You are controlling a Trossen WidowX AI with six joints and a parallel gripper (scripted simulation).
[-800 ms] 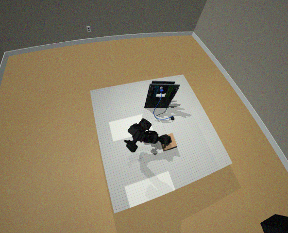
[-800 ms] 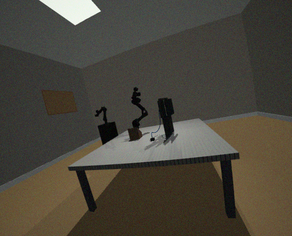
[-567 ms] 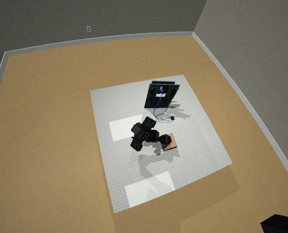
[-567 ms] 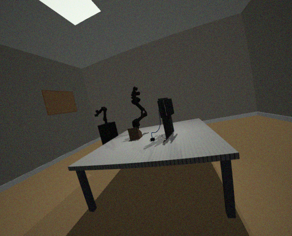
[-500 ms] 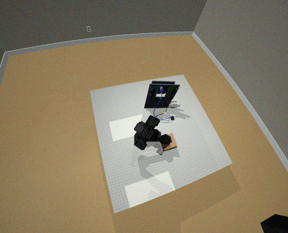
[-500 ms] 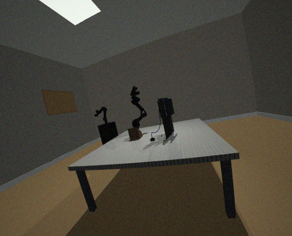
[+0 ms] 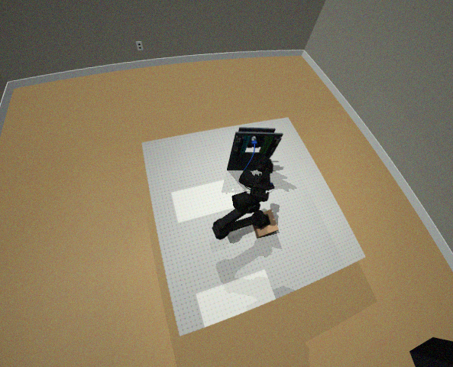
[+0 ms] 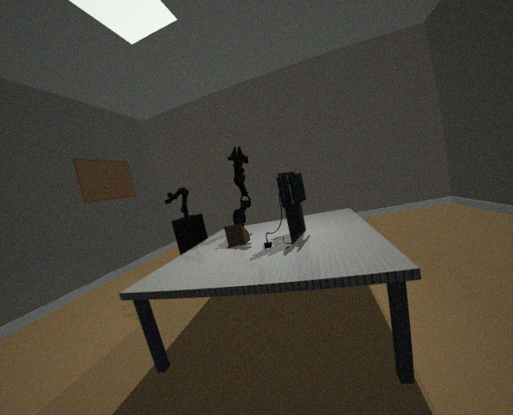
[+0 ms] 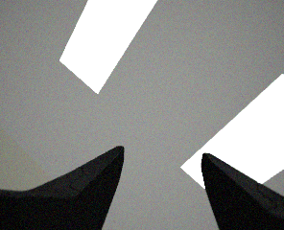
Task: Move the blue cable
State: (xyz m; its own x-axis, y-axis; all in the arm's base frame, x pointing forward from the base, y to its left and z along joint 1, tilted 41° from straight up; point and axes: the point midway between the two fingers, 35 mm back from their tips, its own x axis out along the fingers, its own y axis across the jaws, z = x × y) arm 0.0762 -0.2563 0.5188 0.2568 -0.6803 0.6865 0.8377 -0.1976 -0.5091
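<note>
My gripper tip is now 37 cm short of the cable plug, 34 cm above it and 14 cm to the left of it. Also, from my gripper tip: black piece (68 cm below, 31 cm to the right, 19 cm ahead).
</note>
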